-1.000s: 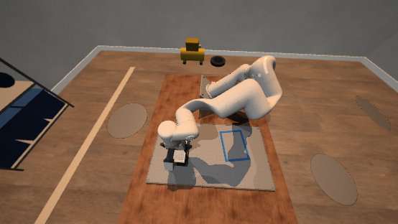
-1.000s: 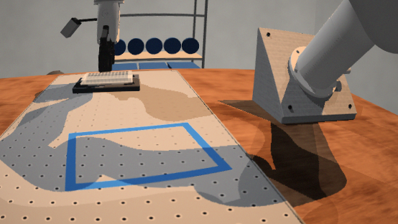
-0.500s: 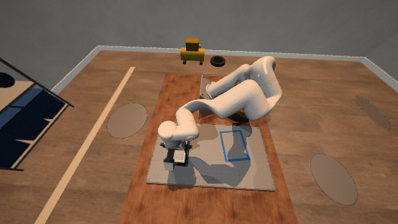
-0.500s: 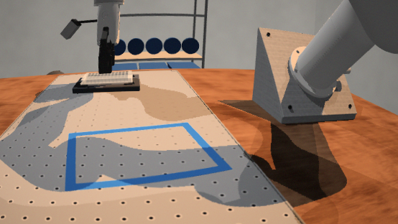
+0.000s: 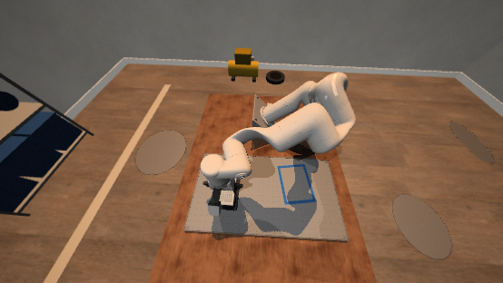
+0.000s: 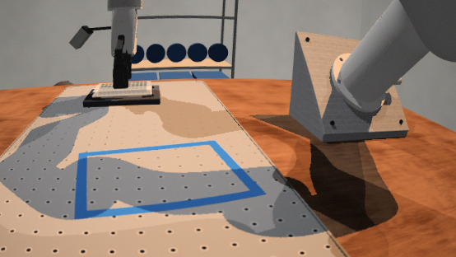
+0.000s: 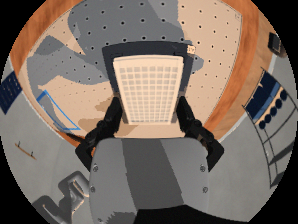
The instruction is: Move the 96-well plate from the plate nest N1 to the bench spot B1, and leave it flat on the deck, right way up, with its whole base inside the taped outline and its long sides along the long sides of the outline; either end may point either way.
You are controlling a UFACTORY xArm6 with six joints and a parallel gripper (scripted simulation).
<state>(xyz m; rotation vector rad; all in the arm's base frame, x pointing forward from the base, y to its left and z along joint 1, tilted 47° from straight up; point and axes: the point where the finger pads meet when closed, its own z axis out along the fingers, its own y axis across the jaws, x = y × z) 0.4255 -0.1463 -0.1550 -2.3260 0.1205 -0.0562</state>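
My hand is 20 mm above the 96-well plate. Also, from my hand: dark plate nest N1 (40 mm below).
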